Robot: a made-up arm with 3 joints. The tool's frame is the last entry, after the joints.
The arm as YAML. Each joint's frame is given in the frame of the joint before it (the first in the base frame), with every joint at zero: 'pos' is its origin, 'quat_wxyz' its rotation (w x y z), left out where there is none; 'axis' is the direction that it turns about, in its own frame. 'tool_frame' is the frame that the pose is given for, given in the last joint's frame.
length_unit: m
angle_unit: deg
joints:
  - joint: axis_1
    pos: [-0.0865, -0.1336, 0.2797]
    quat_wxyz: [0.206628, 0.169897, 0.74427, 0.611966]
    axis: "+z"
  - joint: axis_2
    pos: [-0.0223, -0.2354, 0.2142]
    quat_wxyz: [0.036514, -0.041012, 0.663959, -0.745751]
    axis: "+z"
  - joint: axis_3
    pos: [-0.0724, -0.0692, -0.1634]
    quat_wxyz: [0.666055, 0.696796, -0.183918, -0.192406]
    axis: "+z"
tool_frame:
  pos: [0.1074, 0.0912, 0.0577]
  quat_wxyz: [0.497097, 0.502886, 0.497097, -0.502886]
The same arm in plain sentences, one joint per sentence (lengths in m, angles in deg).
The arm has three revolute joints in a row. What follows holds with every joint at zero, and every direction is one of the base frame's. Joint 1 sits 0.0865 m along -x and 0.1336 m along -y and 0.2797 m along +z from the base frame's origin and turns about the direction (0.515515, 0.840725, -0.165605). Joint 2 sits 0.1295 m along +x and 0.1233 m along +y and 0.2642 m along -z from joint 1 and turns about the direction (-0.034702, -0.038702, -0.998648). Joint 3 sits 0.0210 m along -x and 0.1028 m along +y and 0.1604 m along +z from joint 2 and turns about +y. The tool frame, which is the frame that the pose is given for, sits 0.1063 m along +x and 0.0577 m along +y and 0.0924 m along -z from joint 3; its axes are the base frame's turned by roll 0.00, pitch 0.00 and yaw -90.00 deg (as in URDF: about the fixed x, then y, then z).
